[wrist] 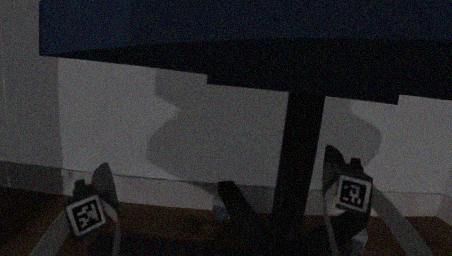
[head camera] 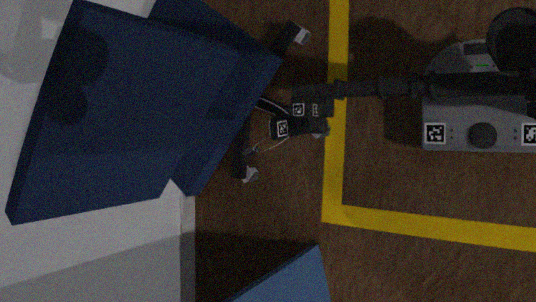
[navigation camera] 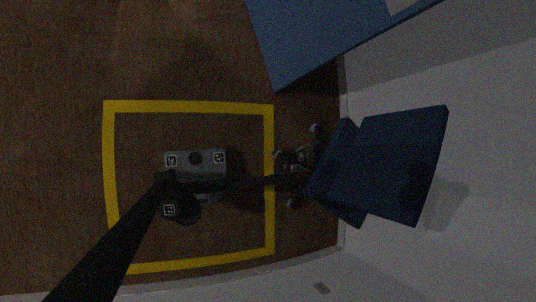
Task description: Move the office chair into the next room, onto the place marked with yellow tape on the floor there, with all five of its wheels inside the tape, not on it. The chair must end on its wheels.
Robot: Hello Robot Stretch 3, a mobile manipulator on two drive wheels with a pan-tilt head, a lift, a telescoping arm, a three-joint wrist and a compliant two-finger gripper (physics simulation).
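Frame: origin at the robot's base, x ahead, y left, z up, level; millimetres.
Where they show: robot's base at its link origin: (head camera: 481, 134) (navigation camera: 194, 157).
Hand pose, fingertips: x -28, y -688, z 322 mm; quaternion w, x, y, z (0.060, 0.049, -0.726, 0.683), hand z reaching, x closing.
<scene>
Each offset is from my fingertips to the top centre of the thing. "*": to the spot under its first point.
The office chair stands upright between the wall and the tape; its dark blue seat and back @(dx +11, dy +38, dz +658 mm) (head camera: 150, 100) (navigation camera: 395, 165) (wrist: 250, 20) hide much of its base. Three wheels show outside the tape, at the head view's top @(* dx -326, dy +94, dz -251 mm) (head camera: 301, 35), lower down @(* dx +187, dy -123, dz -254 mm) (head camera: 251, 174), and by the tape's outer edge (head camera: 320, 132); whether that last one touches it is unclear. The yellow tape (head camera: 334, 170) (navigation camera: 190, 106) forms a rectangle. My gripper (head camera: 254, 126) (navigation camera: 307, 159) (wrist: 219, 173) is open, low beside the seat. In the wrist view the chair's dark post (wrist: 300, 150) appears between the fingers, nearer the right one, apparently beyond them.
My base (head camera: 470, 110) (navigation camera: 195, 167) is inside the tape, with the arm reaching across one side. A light blue, flat-topped object (head camera: 295, 280) (navigation camera: 310, 45) stands near the chair. The pale wall (head camera: 90, 260) (navigation camera: 495, 125) is close behind the chair. Another wall runs along the navigation view's bottom.
</scene>
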